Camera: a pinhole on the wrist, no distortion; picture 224 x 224 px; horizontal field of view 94.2 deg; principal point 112.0 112.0 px. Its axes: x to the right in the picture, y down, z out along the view. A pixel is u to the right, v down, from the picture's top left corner.
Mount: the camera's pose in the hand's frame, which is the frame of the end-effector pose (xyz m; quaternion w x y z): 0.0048 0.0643 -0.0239 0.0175 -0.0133 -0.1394 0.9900
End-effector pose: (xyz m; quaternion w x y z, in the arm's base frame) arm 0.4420 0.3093 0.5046 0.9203 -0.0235 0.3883 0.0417
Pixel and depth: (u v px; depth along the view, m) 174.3 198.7 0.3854
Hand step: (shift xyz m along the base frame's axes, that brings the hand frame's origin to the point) 0.0404 -0.3352 0.3574
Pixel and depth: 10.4 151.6 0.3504
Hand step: 0.4487 -0.1318 -0.0381
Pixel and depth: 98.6 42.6 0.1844
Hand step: 0.1399 0.1458 0.1105
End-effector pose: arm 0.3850 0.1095 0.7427 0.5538 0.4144 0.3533 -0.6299
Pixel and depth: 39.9 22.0 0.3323
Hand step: 0.1779 -0.4706 -0.0552
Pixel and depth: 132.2 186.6 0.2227
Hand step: -0.1641 -0.0904 0.1029
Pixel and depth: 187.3 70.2 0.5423
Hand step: 0.0832 -0.3545 0.5882
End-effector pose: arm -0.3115 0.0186 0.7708 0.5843 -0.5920 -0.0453 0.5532
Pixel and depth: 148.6 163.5 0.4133
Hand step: -0.1407 0.1647 0.3670
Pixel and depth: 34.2 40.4 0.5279
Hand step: -0.4178 0.5767 -0.2498
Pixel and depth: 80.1 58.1 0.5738
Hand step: -0.4779 0.4560 -0.0597
